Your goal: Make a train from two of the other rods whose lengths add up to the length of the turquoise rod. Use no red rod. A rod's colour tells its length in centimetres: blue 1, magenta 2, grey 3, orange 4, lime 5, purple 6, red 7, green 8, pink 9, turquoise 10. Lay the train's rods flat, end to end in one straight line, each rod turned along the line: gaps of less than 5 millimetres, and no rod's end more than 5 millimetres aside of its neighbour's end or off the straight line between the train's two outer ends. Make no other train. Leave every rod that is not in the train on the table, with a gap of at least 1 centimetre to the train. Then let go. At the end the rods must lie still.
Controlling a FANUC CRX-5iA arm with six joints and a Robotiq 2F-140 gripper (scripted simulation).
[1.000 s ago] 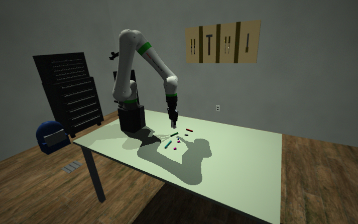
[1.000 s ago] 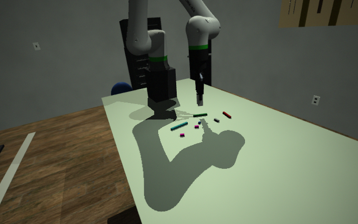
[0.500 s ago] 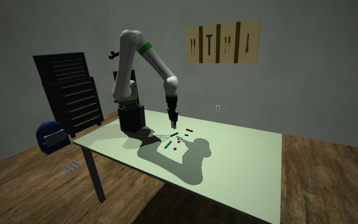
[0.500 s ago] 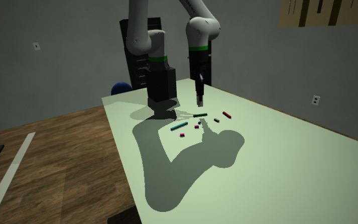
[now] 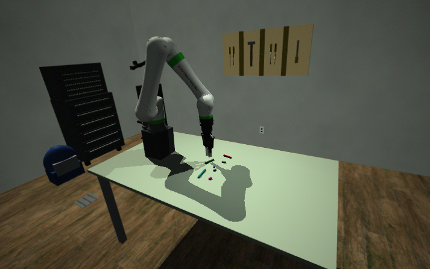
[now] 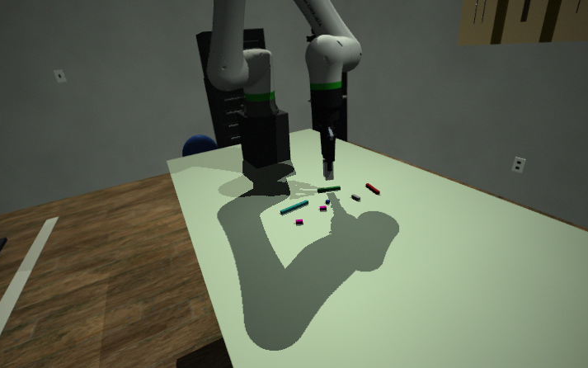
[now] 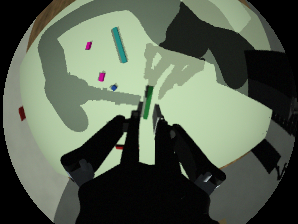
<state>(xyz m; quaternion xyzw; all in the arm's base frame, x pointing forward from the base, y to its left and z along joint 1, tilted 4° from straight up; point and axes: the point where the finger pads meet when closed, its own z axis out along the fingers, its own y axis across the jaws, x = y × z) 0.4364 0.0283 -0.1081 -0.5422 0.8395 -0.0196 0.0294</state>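
Right now my hand is 8 cm above the green rod. The rest, counted from my hand: blue rod: 7 cm ahead, 6 cm to the right, 8 cm below; then grey rod: 10 cm ahead, 3 cm to the left, 8 cm below; then red rod: 9 cm ahead, 11 cm to the left, 8 cm below.
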